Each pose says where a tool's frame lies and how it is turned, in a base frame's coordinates. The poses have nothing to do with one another.
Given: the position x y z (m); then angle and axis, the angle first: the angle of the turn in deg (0 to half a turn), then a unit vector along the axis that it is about.
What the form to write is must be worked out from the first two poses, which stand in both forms.
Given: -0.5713 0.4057 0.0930 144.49 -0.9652 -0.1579 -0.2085
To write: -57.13 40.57 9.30 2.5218 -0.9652 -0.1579 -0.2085
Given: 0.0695 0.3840 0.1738 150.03 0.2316 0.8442 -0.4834
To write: 6.95 38.40 17.38 2.6185 0.2316 0.8442 -0.4834
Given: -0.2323 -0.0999 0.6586 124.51 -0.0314 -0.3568 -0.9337
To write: -23.23 -9.99 65.86 2.1731 -0.0314 -0.3568 -0.9337
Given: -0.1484 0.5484 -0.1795 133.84 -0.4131 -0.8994 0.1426
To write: -14.84 54.84 -17.95 2.3359 -0.4131 -0.8994 0.1426
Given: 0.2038 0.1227 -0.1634 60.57 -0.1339 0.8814 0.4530
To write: 20.38 12.27 -16.34 1.0571 -0.1339 0.8814 0.4530
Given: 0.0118 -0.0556 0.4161 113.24 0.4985 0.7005 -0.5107
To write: 1.18 -5.56 41.61 1.9764 0.4985 0.7005 -0.5107
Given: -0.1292 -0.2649 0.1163 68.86 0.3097 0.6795 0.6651
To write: -12.92 -26.49 11.63 1.2018 0.3097 0.6795 0.6651
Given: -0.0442 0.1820 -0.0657 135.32 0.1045 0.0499 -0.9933
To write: -4.42 18.20 -6.57 2.3618 0.1045 0.0499 -0.9933
